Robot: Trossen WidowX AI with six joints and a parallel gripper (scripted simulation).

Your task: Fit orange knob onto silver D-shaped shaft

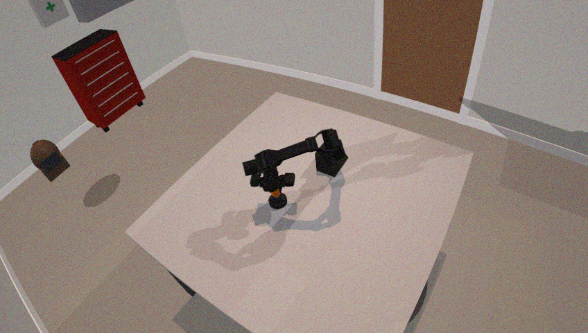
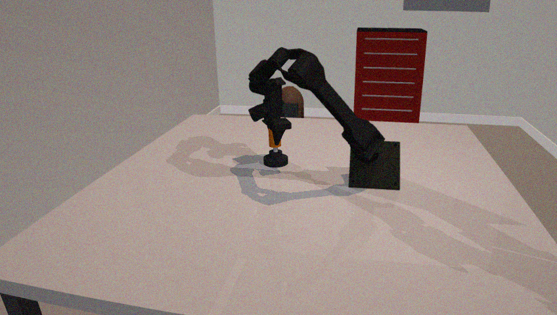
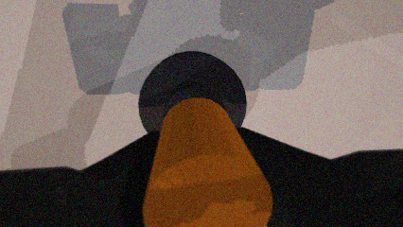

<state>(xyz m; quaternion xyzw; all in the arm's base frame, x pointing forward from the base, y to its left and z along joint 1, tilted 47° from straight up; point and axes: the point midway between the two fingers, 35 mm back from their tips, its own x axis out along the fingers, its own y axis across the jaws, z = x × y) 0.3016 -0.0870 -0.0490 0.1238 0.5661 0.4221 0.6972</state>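
Now: the round black pedestal 40 mm below my gripper tip. Round my gripper tip: orange knob (30 mm above).
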